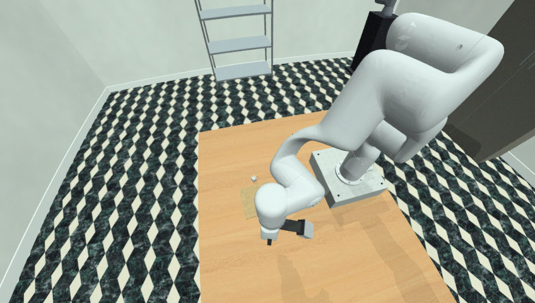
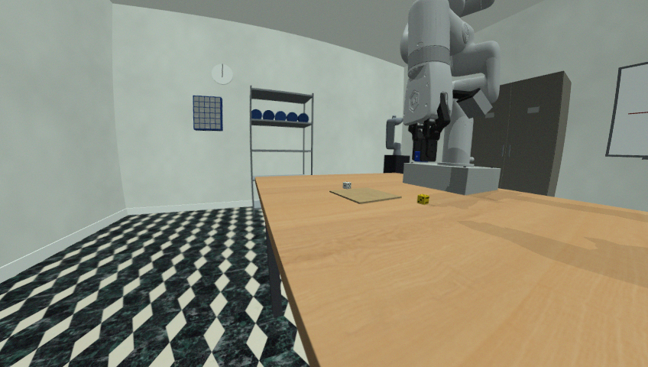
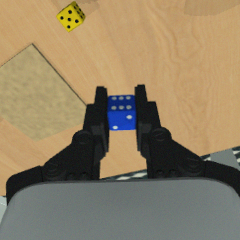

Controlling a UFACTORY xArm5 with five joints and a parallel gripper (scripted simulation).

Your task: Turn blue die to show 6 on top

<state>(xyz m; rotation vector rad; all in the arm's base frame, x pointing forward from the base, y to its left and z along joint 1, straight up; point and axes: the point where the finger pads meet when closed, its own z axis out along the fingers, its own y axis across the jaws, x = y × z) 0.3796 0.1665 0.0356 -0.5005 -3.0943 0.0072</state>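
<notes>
My gripper is now 160 mm to the left of the tan mat, 120 mm above it and 30 mm short of it. Also, from my hand: yellow die: 110 mm below, 50 mm behind, 30 mm to the right; then blue die: 10 mm below; then white die: 260 mm to the right, 110 mm below, 40 mm ahead.
</notes>
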